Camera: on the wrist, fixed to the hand. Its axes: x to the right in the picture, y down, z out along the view.
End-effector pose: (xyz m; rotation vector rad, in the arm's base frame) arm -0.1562 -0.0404 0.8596 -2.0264 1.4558 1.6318
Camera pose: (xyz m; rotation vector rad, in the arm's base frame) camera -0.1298 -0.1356 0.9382 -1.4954 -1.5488 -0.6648
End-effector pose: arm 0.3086 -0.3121 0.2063 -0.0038 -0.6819 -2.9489
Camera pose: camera 0.3297 -0.4142 0.1352 -0.9598 0.0387 0.0859
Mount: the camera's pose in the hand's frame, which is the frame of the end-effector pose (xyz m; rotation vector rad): -0.0116 0.0624 -0.1091 -0.1070 -0.7775 3.0274
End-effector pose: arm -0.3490 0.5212 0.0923 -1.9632 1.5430 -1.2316
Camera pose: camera -0.4739 0.5353 0.1034 0.9738 1.5398 0.8581
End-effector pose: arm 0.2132 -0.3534 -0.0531 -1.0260 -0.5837 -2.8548
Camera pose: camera 0.1672 -0.4521 -0.1169 -0.8801 0.7307 0.2009
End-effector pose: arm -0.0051 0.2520 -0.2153 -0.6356 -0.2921 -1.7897
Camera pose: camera 0.0264 0.1872 -0.3189 -0.7385 0.3232 1.3625
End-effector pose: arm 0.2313 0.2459 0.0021 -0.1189 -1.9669 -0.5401
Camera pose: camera 0.3474 0.2574 0.0503 -2.7026 -0.2482 1.5174
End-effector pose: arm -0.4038 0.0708 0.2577 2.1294 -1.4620 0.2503
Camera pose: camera -0.4491 0.1211 0.3643 1.4167 2.3503 -0.1314
